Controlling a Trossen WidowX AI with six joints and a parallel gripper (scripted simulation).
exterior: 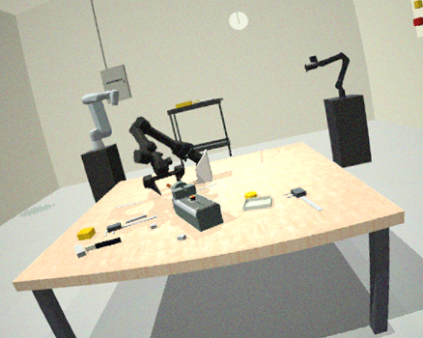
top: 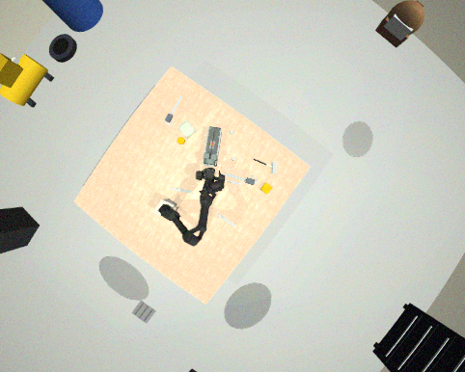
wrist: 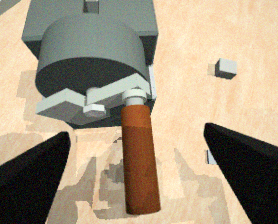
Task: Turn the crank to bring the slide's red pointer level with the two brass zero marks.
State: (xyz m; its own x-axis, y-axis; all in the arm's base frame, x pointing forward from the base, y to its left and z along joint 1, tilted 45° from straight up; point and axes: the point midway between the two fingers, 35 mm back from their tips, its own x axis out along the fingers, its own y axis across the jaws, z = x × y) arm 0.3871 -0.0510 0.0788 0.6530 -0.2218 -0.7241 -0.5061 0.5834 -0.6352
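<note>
Right now the crank is 10 mm to the left of my gripper tip, 10 mm behind it and 10 mm above it. Also, from my gripper tip: red pointer (130 mm ahead, 110 mm to the left); brown crank handle (20 mm behind, 20 mm above, 10 mm to the right); yellow disc (320 mm to the left, 80 mm below, 20 mm ahead).
</note>
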